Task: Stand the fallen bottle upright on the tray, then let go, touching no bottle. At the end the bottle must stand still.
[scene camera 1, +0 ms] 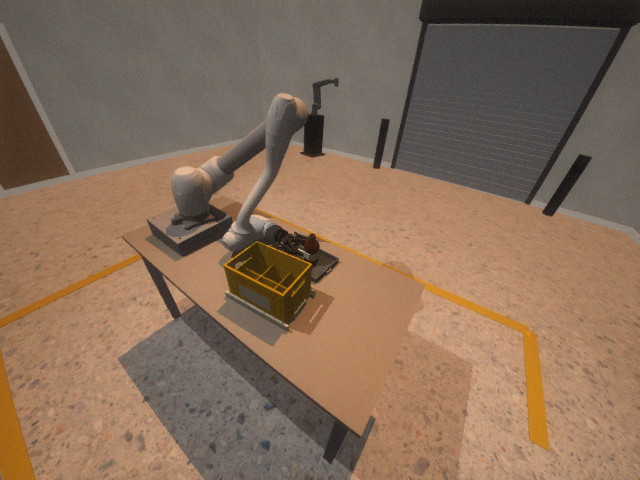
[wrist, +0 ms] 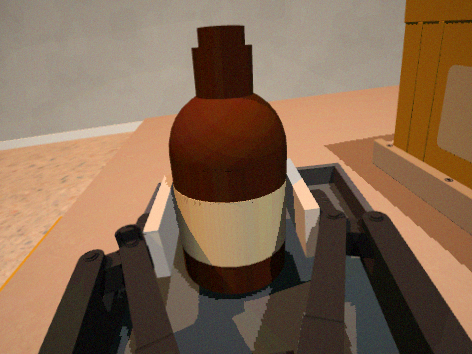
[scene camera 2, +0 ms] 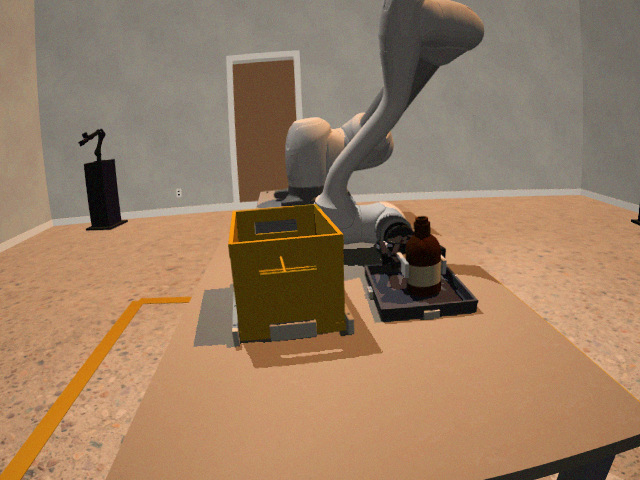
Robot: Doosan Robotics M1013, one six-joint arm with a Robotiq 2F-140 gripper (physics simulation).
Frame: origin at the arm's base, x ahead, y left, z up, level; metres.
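Seen in the pictures: gripper, fingertip midpoint: (scene camera 1: 314,252) (wrist: 230,185) (scene camera 2: 426,269); arm's base at its link origin: (scene camera 1: 196,217) (scene camera 2: 312,198).
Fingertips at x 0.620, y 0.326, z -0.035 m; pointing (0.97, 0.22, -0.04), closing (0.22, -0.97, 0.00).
Offsets run from my fingertips to a thing's top centre. Level surfaces: height alone.
A brown bottle {0.014 m back, 0.005 m right, 0.105 m up} (scene camera 1: 311,243) (scene camera 2: 423,258) (wrist: 228,150) with a cream label is upright over the dark tray {0.029 m back, 0.017 m right, 0.037 m down} (scene camera 1: 328,270) (scene camera 2: 428,311) (wrist: 352,190), inside its rim. Its base is at or very near the tray floor; whether it touches cannot be told for certain. My gripper (scene camera 2: 423,264) (wrist: 230,185) comes in low from the robot's side and is shut on the bottle, with one pale pad on each side at label height. In the first scene view the fingers are small and partly hidden by the bottle.
A yellow crate {0.043 m ahead, 0.282 m right, 0.113 m up} (scene camera 1: 297,289) (scene camera 2: 287,294) (wrist: 425,90) with dividers stands on the table {0.062 m down} (scene camera 1: 361,330) (scene camera 2: 361,413) beside the tray, held between low pale rails. The robot's base stands at the far end of the table.
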